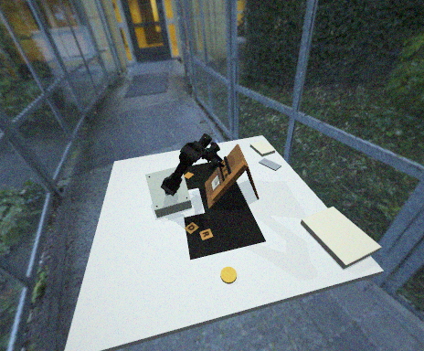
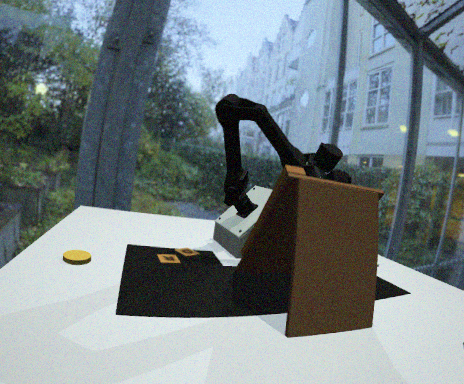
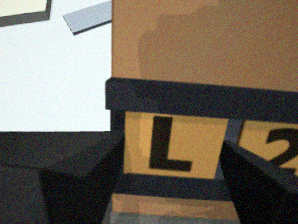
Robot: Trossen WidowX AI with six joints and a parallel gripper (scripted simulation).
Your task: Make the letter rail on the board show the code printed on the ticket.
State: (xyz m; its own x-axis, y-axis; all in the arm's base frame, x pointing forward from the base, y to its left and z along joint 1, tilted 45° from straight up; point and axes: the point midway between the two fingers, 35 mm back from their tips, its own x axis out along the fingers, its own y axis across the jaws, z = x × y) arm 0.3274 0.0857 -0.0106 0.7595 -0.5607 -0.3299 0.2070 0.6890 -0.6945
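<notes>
Now: gripper tip right at the orange tile marked l. Also, from my gripper tip: black mat: 150 mm behind, 80 mm to the right, 170 mm below; white ticket: 70 mm behind, 50 mm to the right, 80 mm below; orange tile marked 2: 10 mm behind, 60 mm to the right.
</notes>
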